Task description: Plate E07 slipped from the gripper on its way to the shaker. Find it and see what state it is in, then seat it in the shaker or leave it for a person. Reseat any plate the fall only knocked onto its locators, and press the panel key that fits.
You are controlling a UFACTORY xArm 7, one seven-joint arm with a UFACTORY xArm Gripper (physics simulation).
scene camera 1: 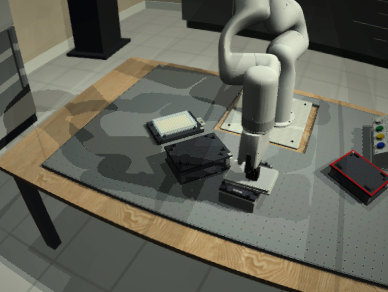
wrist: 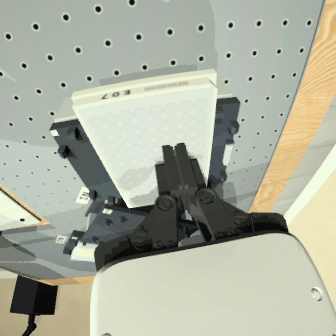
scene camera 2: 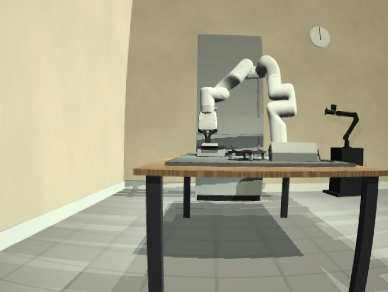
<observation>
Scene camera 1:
my gripper
white well plate E07: gripped by my gripper
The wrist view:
white well plate E07
dark station
</observation>
